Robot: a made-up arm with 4 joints. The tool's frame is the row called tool.
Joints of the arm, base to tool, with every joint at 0 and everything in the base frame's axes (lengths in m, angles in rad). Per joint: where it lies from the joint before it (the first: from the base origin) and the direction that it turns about. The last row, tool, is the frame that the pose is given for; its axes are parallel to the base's.
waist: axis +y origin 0 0 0.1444
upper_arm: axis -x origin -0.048 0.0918 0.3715
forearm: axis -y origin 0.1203 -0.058 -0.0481
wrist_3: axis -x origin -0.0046 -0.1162 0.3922
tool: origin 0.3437 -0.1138 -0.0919
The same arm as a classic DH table. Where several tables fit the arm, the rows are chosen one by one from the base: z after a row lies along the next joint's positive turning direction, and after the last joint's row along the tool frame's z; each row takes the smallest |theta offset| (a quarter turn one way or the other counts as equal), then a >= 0, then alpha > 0; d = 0 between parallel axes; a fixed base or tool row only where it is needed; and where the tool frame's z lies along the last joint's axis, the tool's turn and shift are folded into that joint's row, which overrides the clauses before.
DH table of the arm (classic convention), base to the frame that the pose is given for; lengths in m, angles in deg. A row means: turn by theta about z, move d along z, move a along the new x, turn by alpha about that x. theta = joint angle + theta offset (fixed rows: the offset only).
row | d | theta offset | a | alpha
base (fixed) | 0.1444 | 0 | 0 | -90
waist | 0.0918 | -90 | 0.3715 | 90
upper_arm | -0.0723 | 0 | -0.0481 | 90
forearm | 0.1742 | 0 | 0.3922 | -90
wrist_3 | -0.3391 | -90 | 0.1138 | -90
tool (fixed) | -0.0919 | 90 | 0 | 0

